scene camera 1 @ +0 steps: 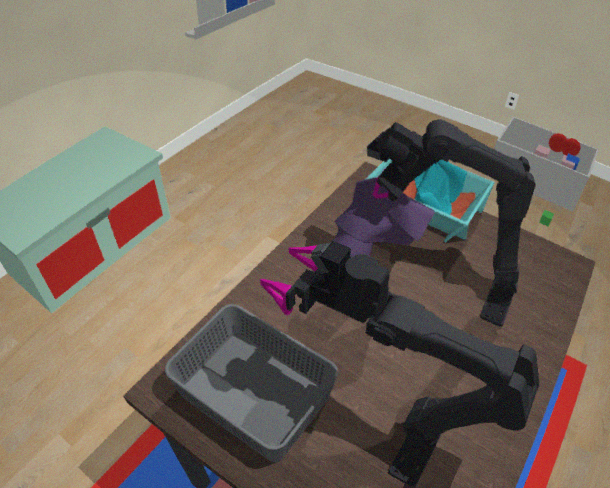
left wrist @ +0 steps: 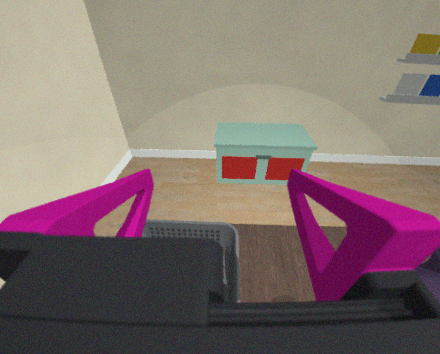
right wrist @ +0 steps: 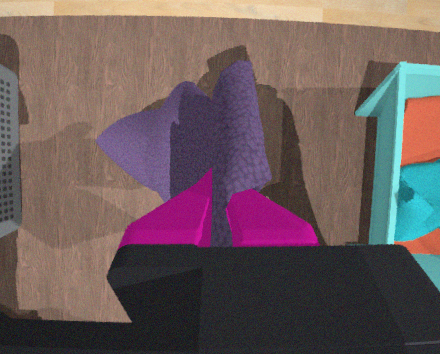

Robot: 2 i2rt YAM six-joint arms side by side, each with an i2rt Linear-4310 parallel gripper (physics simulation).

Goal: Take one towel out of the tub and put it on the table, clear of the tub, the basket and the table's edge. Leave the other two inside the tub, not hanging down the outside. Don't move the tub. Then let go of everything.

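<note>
The purple towel [scene camera 1: 384,223] [right wrist: 242,125] hangs from my right gripper [scene camera 1: 380,191] [right wrist: 219,176], which is shut on it. The towel is outside the tub, over the table between tub and basket; whether its lower end touches the table is unclear. The turquoise tub [scene camera 1: 450,223] [right wrist: 385,175] stands at the table's far end in scene camera 1. Inside it lie a teal towel [scene camera 1: 440,189] [right wrist: 420,202] and an orange towel [scene camera 1: 462,204] [right wrist: 420,130]; my right arm partly hides them. My left gripper [scene camera 1: 275,264] [left wrist: 220,176] is open and empty, above the table's left edge.
The grey basket [scene camera 1: 223,417] [left wrist: 230,231] [right wrist: 15,150] stands near the table's near left corner in scene camera 1. The brown table [scene camera 1: 351,346] [right wrist: 60,60] carries both arms. A mint cabinet [scene camera 1: 76,183] [left wrist: 265,135] stands on the floor beyond.
</note>
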